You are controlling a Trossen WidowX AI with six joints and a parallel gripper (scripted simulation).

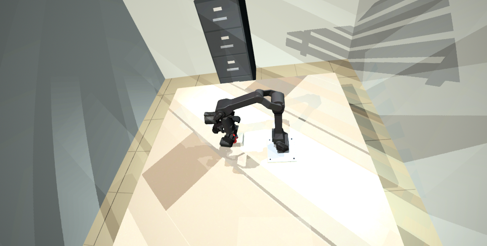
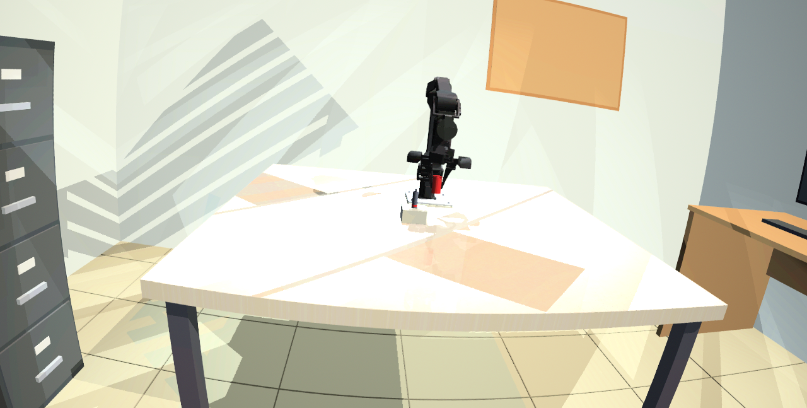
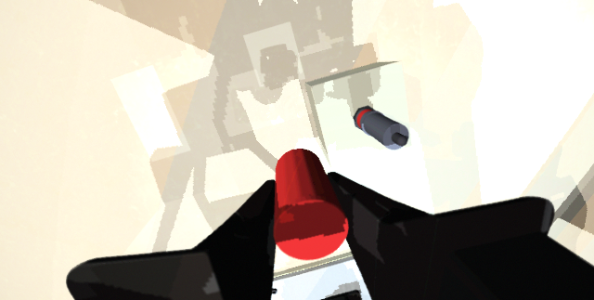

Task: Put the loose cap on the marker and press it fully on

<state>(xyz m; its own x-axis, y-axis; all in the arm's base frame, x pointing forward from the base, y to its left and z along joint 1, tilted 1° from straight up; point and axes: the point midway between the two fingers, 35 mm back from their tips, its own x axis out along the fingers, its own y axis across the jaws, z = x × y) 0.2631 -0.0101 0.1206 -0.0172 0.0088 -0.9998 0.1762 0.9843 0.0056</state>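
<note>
The holder block is 8 cm below my gripper tip and 6 cm to the right of it. The rest, counted from my gripper tip: red cap (1 cm above).
</note>
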